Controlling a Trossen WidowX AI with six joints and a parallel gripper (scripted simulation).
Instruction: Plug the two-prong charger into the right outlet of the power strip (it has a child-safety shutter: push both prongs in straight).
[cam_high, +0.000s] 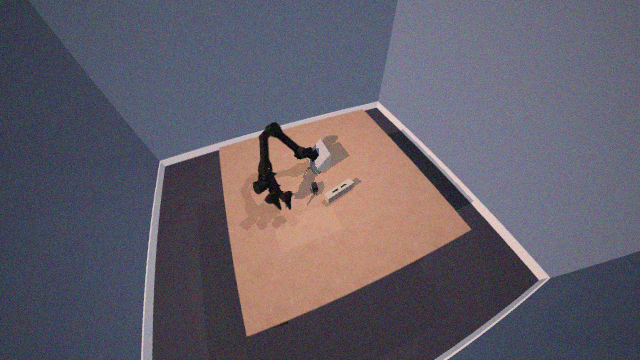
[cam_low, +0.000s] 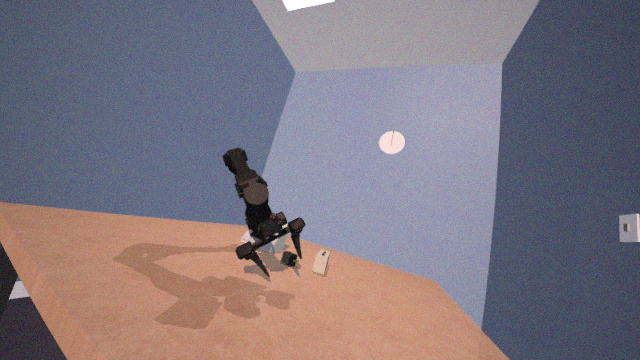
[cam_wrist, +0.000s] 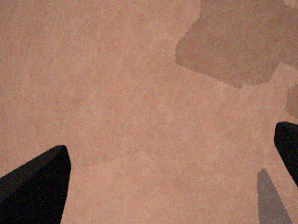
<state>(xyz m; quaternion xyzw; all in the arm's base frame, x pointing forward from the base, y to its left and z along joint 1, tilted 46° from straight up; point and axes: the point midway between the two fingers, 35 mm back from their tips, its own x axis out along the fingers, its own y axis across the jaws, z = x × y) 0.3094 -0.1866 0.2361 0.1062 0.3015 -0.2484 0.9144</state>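
Right now my gripper tip is 21 cm to the right of the dark charger, 9 cm past it and 3 cm above it.
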